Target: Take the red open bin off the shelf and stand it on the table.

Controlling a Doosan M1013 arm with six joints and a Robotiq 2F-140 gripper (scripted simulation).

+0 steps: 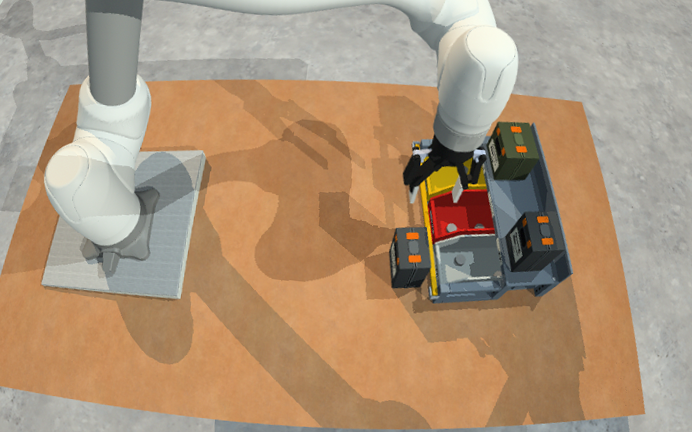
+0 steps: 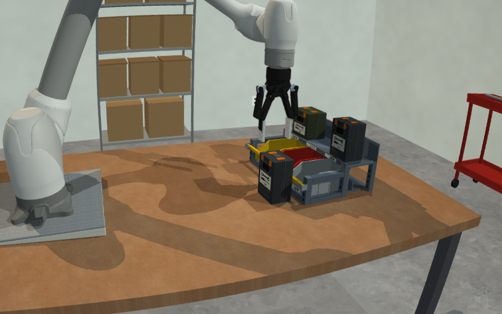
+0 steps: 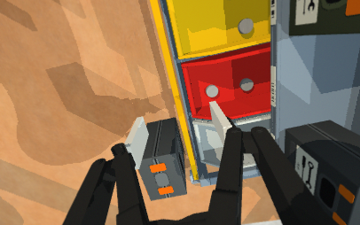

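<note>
My gripper is now 110 mm above the yellow bar. From my hand the other things lie so: yellow bin 100 mm ahead, 110 mm to the left, 130 mm below; dark grey case 50 mm behind, 110 mm to the right, 100 mm below; red open bin 100 mm ahead, 130 mm below.
</note>
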